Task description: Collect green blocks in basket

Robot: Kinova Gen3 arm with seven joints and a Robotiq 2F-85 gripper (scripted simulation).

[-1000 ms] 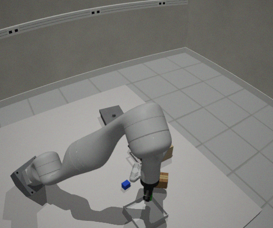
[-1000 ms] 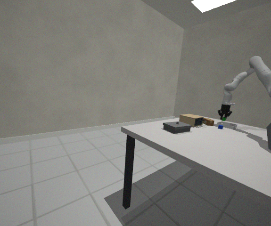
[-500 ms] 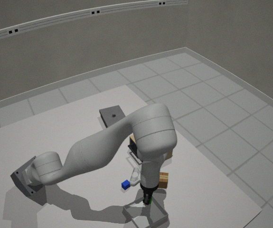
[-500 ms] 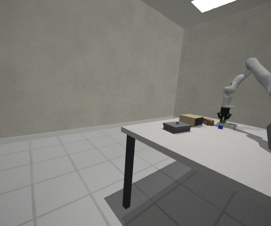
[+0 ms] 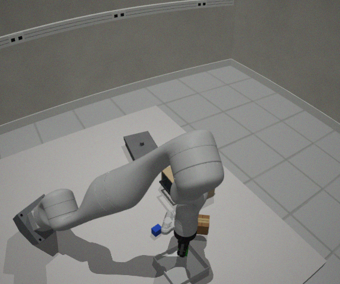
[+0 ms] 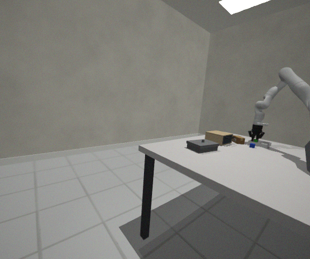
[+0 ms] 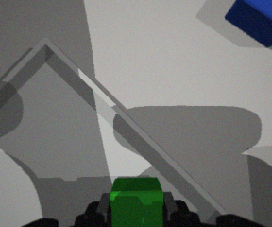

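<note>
The grey basket is 40 mm behind my hand, 30 mm to the right of it and 20 mm below it. The rest, counted from my hand: blue block: 140 mm to the left, 20 mm below; red block: 130 mm ahead, 50 mm to the left, 20 mm below; darker brown wooden box: 120 mm ahead, 70 mm to the left.
</note>
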